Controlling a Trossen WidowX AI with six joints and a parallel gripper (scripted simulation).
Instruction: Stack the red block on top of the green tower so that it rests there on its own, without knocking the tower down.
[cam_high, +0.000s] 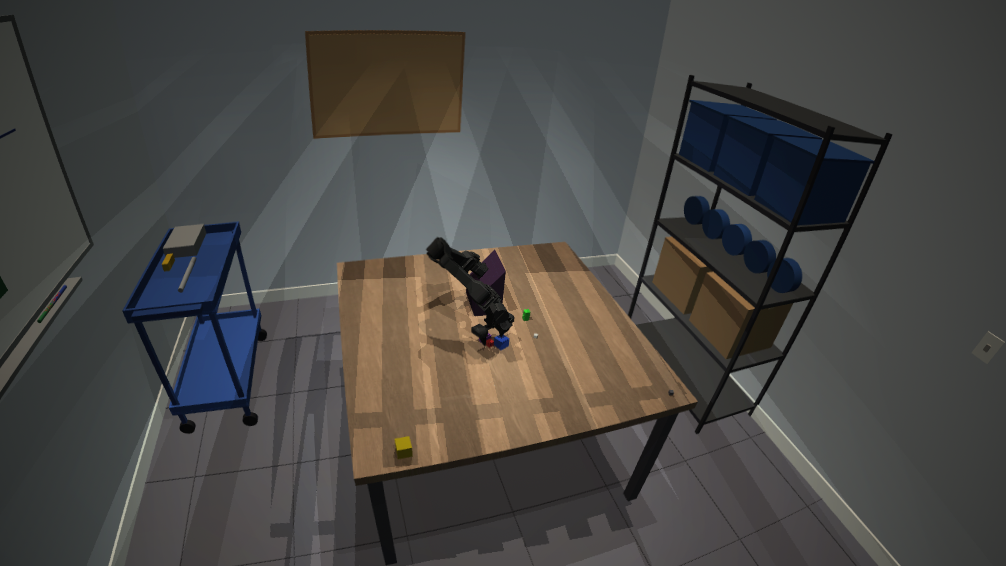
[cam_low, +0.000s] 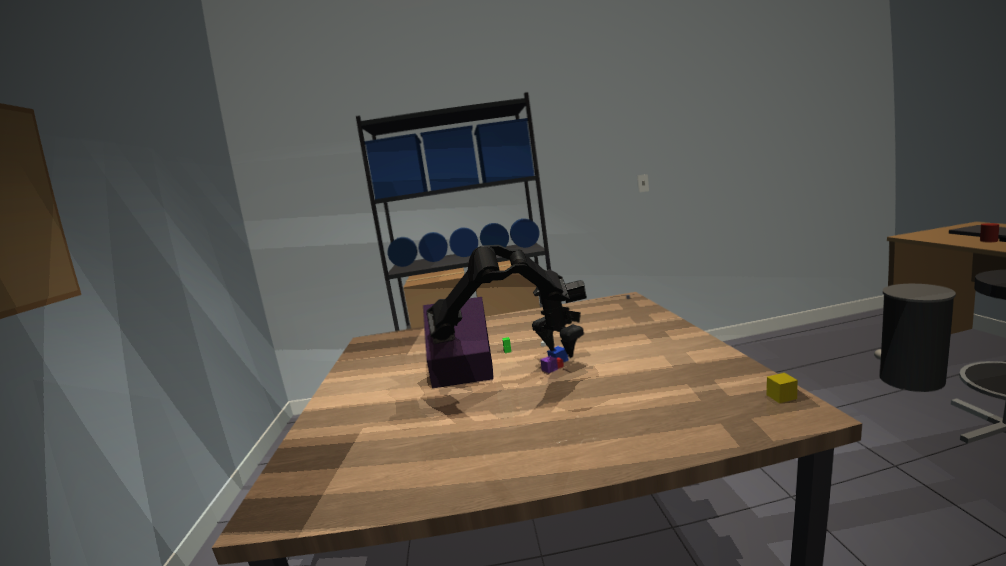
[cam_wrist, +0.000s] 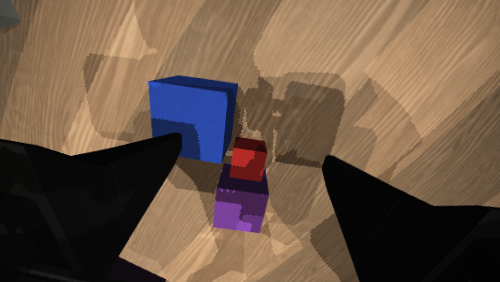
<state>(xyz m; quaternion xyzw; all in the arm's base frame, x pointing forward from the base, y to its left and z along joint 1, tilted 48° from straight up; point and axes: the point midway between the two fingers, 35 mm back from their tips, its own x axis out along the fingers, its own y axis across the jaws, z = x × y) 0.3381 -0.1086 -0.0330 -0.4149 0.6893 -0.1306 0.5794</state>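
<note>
Now: the red block 20 mm behind my gripper tip, 10 mm to the right of it and 20 mm below it. From my gripper tip the other things lie so: purple block (50 mm behind, 20 mm to the right, 20 mm below); then blue block (10 mm behind, 40 mm to the left, 20 mm below); then tiny white ball (20 mm behind, 200 mm to the left, 30 mm below).
</note>
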